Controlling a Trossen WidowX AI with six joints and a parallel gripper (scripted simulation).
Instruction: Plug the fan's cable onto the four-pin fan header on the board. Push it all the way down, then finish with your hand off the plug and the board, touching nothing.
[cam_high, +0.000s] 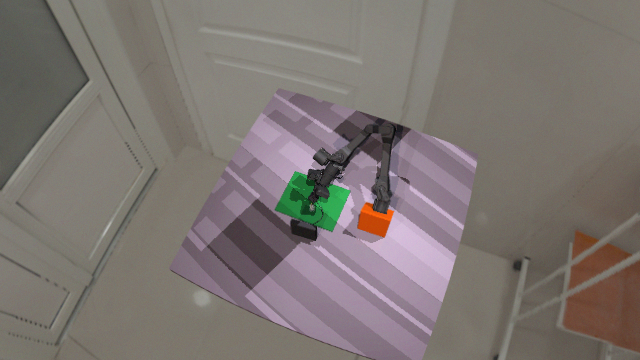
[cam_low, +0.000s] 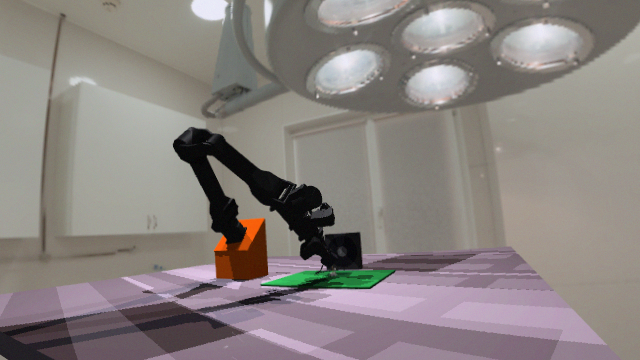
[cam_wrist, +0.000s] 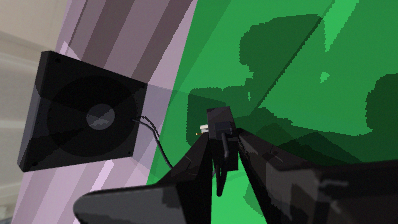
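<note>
The white four-pin header is 30 mm to the left of my gripper tip and 60 mm below it. Also, from my gripper tip: black fan (10 mm behind, 170 mm to the left); then fan plug (10 mm below); then green board (10 mm to the right, 80 mm below).
</note>
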